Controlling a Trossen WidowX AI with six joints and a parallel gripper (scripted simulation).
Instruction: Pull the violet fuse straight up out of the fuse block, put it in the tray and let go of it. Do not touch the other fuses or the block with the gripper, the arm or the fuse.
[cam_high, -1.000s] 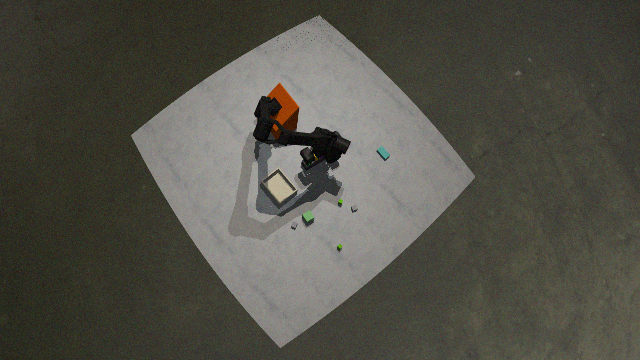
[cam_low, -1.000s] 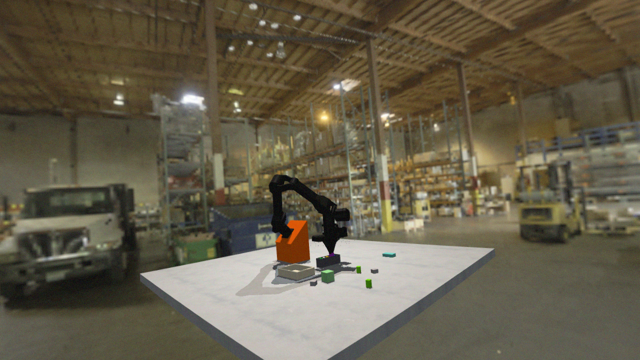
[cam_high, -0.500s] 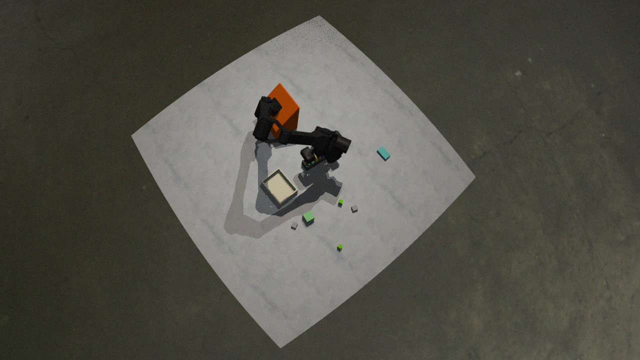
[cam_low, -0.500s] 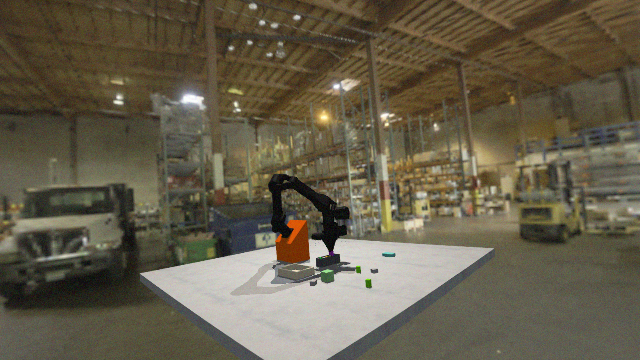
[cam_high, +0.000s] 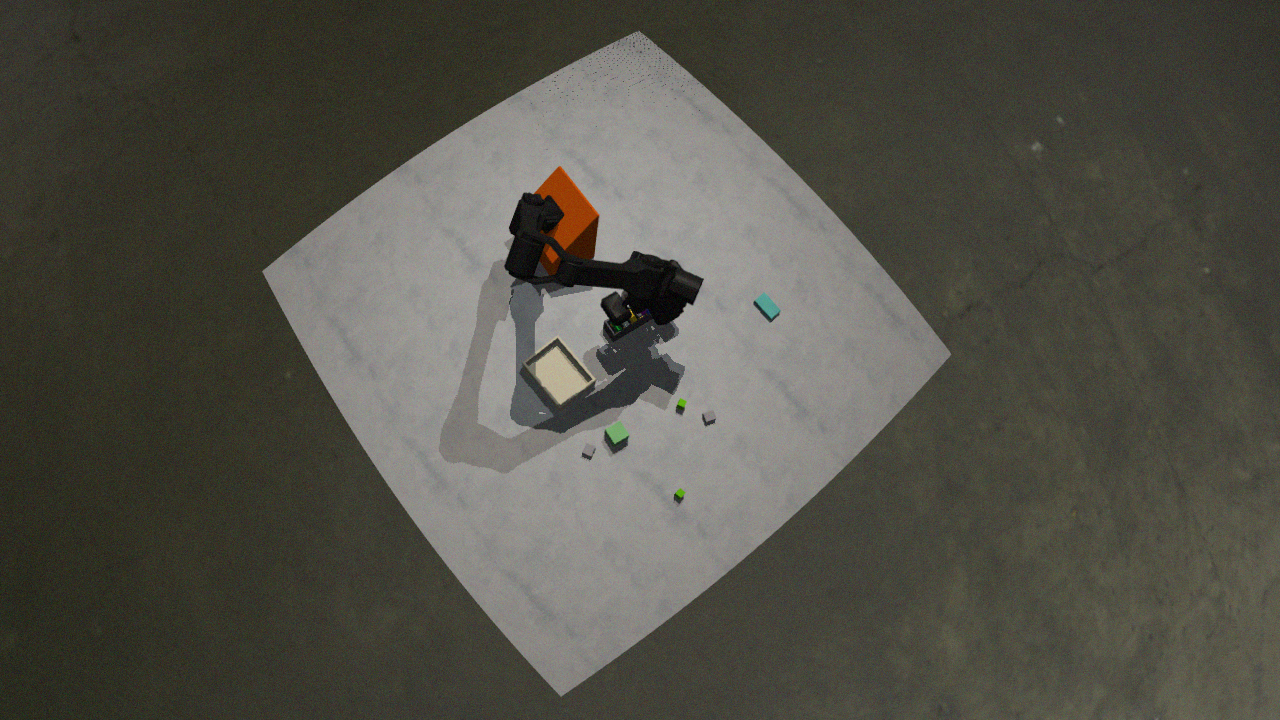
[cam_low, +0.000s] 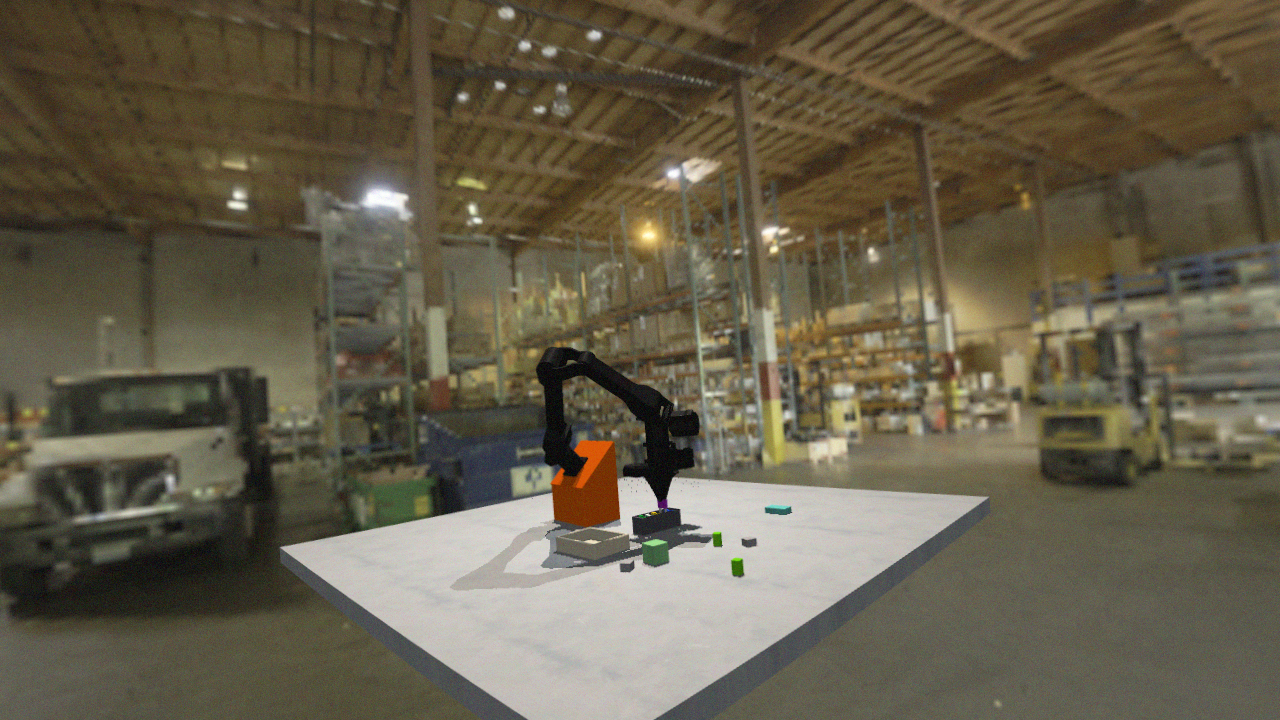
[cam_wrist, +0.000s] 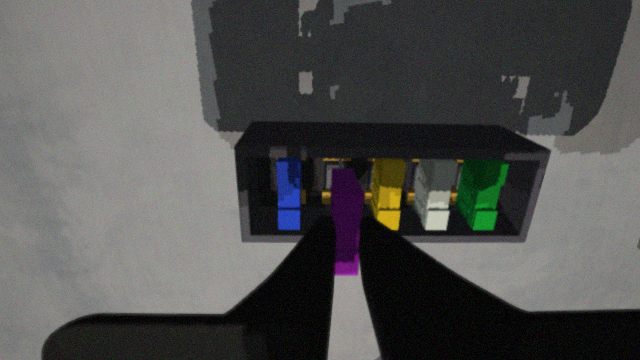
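Right now my gripper tip is 22 cm to the left of the beige tray, 6 cm above it and 1 cm short of it. The rest, counted from my gripper tip: green cube 20 cm to the right, 19 cm ahead, 5 cm below; teal block 27 cm to the left, 14 cm ahead, 6 cm below; violet fuse 1 cm below.
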